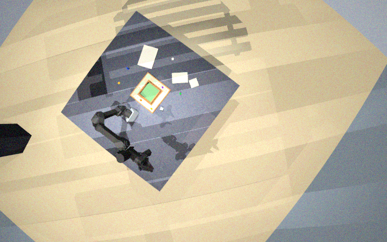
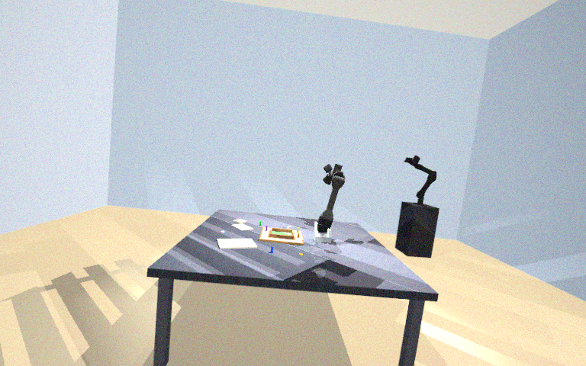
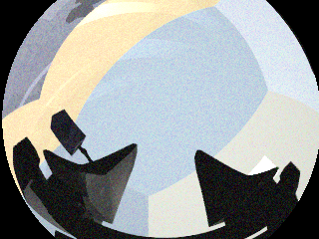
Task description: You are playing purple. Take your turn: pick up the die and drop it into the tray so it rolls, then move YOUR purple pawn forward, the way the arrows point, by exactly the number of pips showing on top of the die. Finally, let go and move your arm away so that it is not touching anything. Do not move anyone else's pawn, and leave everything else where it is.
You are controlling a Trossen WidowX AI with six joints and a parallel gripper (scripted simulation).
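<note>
Right now the white die is 330 mm ahead of my gripper tip, 270 mm to the left of it and 430 mm below it. Also, from my gripper tip: orange pawn (290 mm ahead, 490 mm to the left, 420 mm below); yellow pawn (280 mm ahead, 360 mm to the left, 420 mm below); green pawn (550 mm ahead, 210 mm to the left, 430 mm below).
</note>
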